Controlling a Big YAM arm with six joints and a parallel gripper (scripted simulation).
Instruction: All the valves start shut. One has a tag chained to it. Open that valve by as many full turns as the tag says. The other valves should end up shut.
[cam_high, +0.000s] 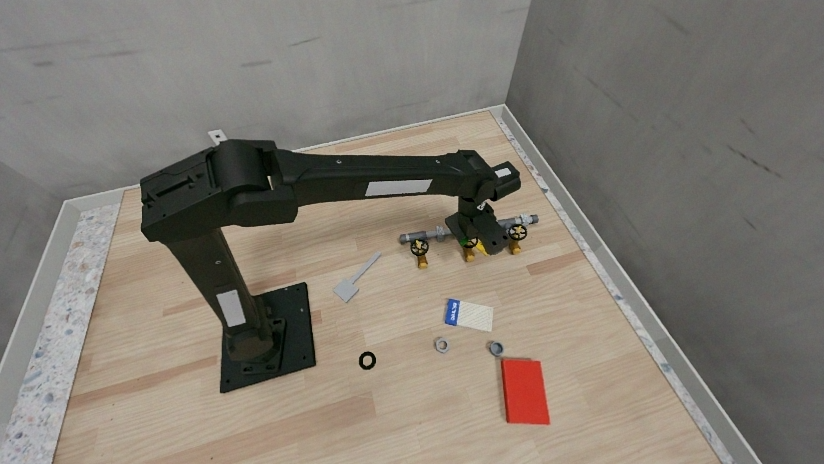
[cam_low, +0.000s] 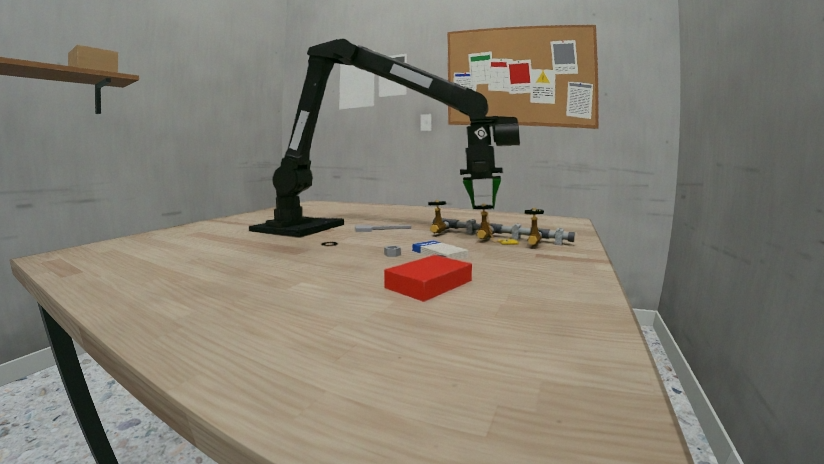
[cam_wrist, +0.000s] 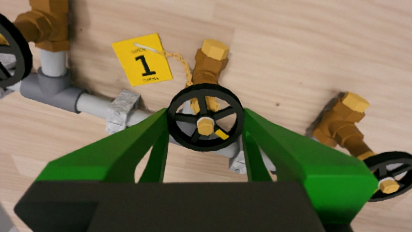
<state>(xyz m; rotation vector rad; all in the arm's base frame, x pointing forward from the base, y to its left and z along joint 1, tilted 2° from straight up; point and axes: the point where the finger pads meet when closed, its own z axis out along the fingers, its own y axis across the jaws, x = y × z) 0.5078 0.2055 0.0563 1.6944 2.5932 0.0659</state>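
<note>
Right now the yellow tag is 7 cm ahead of my hand, 1 cm to the left of it and 8 cm below it. Round my hand: grey scraper 30 cm behind, 5 cm to the right, 8 cm below; white card 2 cm behind, 17 cm to the right, 8 cm below; red block 7 cm ahead, 35 cm to the right, 7 cm below.
</note>
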